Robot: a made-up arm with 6 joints.
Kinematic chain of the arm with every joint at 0, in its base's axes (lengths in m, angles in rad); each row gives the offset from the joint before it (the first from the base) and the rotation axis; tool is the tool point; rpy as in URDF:
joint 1: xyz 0 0 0.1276 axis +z
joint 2: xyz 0 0 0 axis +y
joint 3: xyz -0.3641 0 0.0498 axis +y
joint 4: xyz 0.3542 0 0.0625 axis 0.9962 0 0.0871
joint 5: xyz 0 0 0 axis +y
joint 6: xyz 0.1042 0 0.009 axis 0.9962 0 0.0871
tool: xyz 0 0 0 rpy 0 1.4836 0
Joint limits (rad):
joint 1: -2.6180..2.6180
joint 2: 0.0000..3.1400
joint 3: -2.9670..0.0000
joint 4: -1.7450..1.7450
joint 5: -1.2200..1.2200
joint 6: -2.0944..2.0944
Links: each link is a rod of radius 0.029 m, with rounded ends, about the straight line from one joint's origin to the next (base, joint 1, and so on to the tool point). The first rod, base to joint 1, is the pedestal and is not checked.
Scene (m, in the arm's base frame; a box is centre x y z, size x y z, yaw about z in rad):
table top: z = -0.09
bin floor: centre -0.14 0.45 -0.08 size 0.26 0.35 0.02 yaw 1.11
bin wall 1: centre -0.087 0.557 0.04 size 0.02 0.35 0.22 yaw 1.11
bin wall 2: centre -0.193 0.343 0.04 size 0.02 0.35 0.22 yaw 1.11
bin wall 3: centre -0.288 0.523 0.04 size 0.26 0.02 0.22 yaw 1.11
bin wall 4: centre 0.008 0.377 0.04 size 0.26 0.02 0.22 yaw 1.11
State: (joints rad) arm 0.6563 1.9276 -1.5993 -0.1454 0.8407 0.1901
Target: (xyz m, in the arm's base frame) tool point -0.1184 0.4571 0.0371
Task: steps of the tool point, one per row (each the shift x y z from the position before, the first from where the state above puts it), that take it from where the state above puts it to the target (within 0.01 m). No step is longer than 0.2 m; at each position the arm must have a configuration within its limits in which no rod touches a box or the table.
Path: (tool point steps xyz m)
1: -0.1354 0.1000 -0.0030
2: -0.1527 0.0521 -0.0033
3: -0.1544 0.0031 -0.0038
4: -0.1411 -0.0421 -0.0041
5: -0.0041 0.0163 -0.1279
6: 0.0041 -0.0163 -0.1255

